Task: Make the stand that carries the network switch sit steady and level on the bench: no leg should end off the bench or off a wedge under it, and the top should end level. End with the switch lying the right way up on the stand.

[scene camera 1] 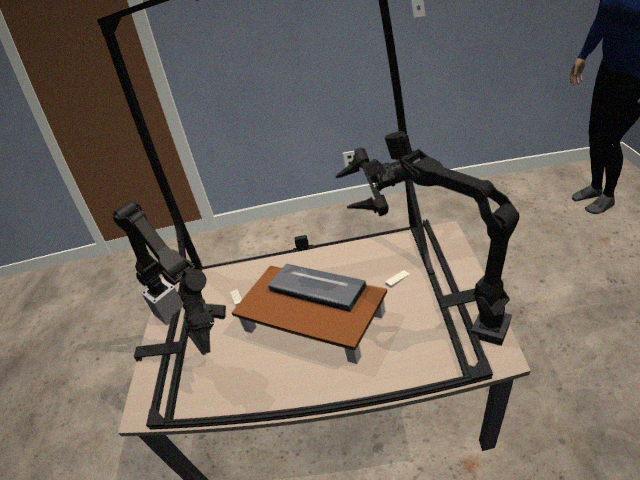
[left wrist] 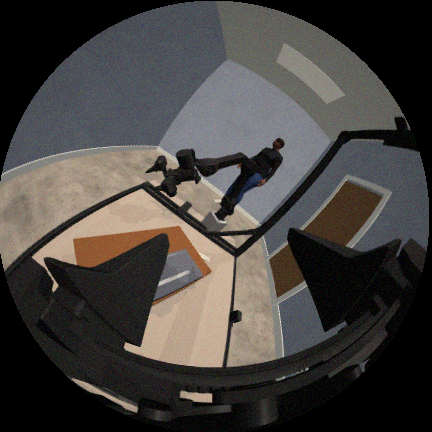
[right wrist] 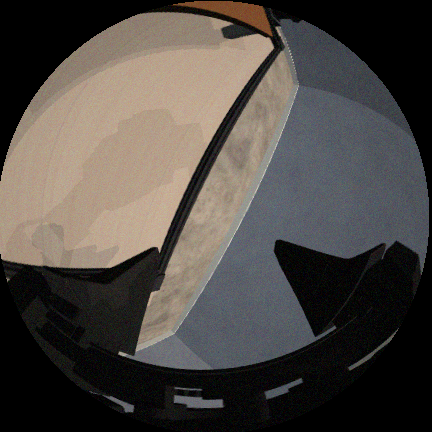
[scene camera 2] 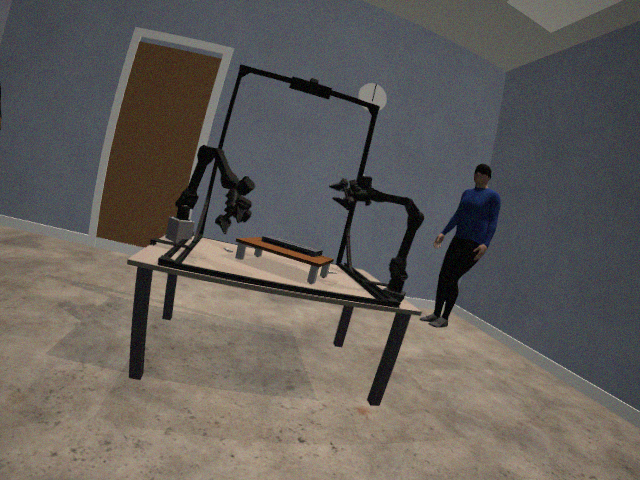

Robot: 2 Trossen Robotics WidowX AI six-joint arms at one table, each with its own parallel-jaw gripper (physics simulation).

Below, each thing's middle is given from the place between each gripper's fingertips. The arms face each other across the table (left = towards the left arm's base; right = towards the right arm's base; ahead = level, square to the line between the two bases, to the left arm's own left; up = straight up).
The dark grey network switch (scene camera 1: 341,292) lies 5 cm ahead of my left hand, 12 cm to the right of it and 30 cm below it. Round my left hand: stand (scene camera 1: 341,328) 10 cm ahead, 14 cm to the right, 37 cm below.
My right gripper is now 290 mm past the stand, 190 mm to the right of it and 120 mm above it. Round my right hand: dark grey network switch (340 mm behind, 210 mm to the left, 60 mm below).
